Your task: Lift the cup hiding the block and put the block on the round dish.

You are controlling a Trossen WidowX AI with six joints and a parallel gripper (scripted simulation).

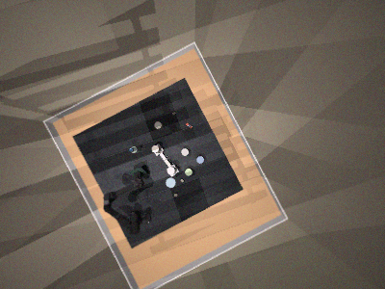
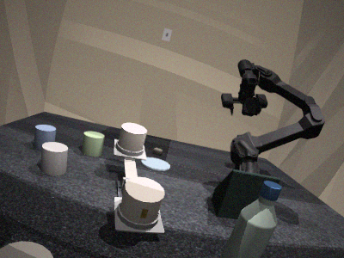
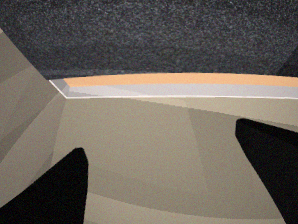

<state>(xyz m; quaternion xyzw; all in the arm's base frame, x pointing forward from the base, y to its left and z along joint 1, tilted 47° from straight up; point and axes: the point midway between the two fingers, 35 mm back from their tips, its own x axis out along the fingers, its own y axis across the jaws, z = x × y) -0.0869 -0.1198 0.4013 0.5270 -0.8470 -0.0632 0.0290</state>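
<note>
My gripper tip is 40 cm short of the grey block, 50 cm to the right of it and 18 cm above it. The rest, counted from my gripper tip: white balance: 42 cm ahead, 36 cm to the left, 20 cm below; then white balance beam: 42 cm ahead, 36 cm to the left, 19 cm below; then round pale blue dish: 33 cm ahead, 14 cm to the left, 22 cm below.
</note>
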